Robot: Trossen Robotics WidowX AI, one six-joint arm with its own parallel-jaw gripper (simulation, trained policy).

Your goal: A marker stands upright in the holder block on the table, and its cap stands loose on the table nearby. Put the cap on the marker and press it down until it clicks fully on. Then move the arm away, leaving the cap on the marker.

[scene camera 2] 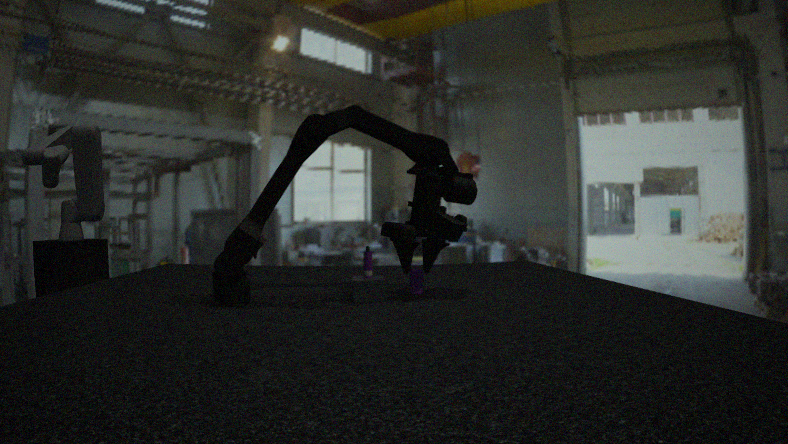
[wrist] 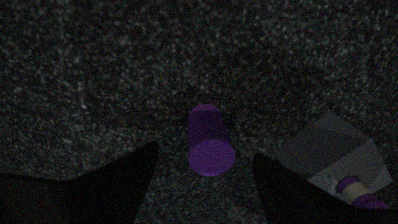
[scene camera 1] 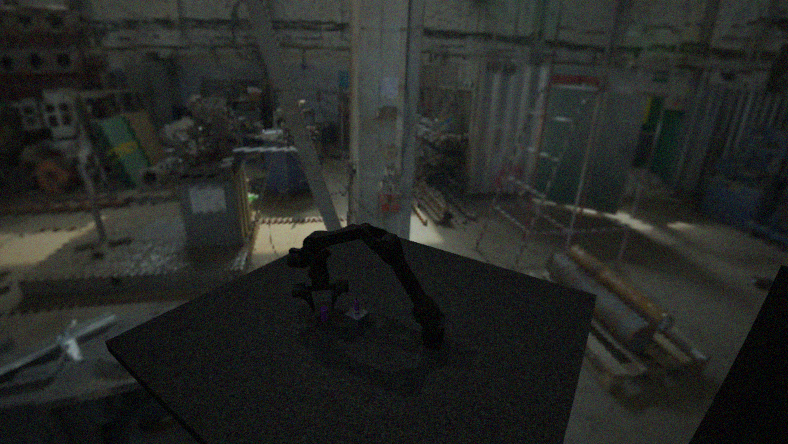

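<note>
The gripper (scene camera 2: 416, 273) (wrist: 206, 153) (scene camera 1: 323, 310) is part of the scene, and so is a purple cap (wrist: 210, 151).
</note>
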